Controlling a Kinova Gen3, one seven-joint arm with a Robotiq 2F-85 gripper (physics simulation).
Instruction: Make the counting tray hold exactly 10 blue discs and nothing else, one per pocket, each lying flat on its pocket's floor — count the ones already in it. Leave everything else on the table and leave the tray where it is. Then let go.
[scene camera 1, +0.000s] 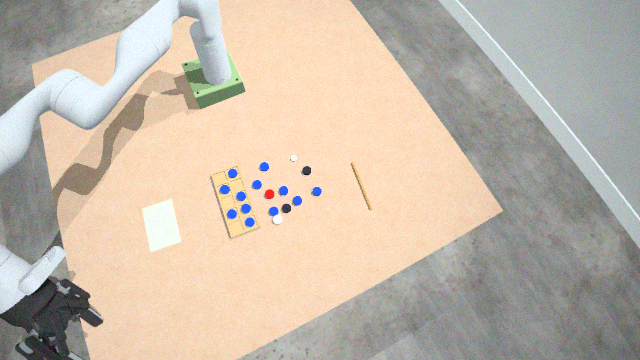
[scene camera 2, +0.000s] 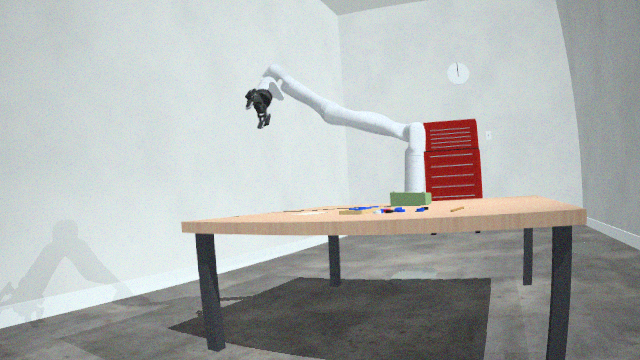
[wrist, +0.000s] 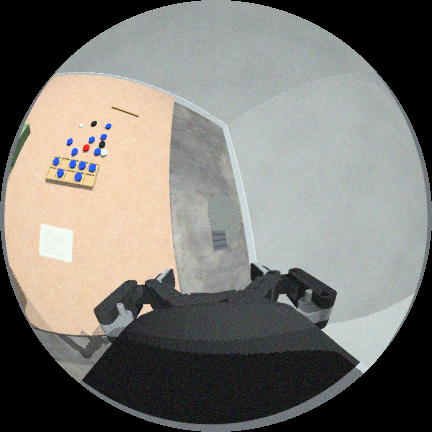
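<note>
The counting tray (scene camera 1: 237, 230) (wrist: 69, 184), tan wood with two rows of pockets, lies on the table. Several of its pockets hold one blue disc each, such as a corner disc (scene camera 1: 232, 173) (wrist: 56, 161); several others are empty. Several loose blue discs lie beside the tray, among them one disc (scene camera 1: 264, 166) (wrist: 69, 142), another (scene camera 1: 317, 191) (wrist: 108, 126) and a third (scene camera 1: 273, 211) (wrist: 97, 151) close against a white disc (scene camera 1: 277, 219) (wrist: 103, 152). My gripper (scene camera 1: 65, 336) (scene camera 2: 255, 114) (wrist: 212, 274) is open and empty, high up and well away from the tray. Whether the discs lie fully flat is too small to tell.
Among the loose blue discs lie a red disc (scene camera 1: 269, 194) (wrist: 86, 148), two black discs (scene camera 1: 306, 170) (scene camera 1: 286, 208) and a small white disc (scene camera 1: 293, 158). A wooden stick (scene camera 1: 361, 186) (wrist: 125, 111) lies beyond them. A paper sheet (scene camera 1: 161, 225) (wrist: 56, 243) lies on the tray's other side.
</note>
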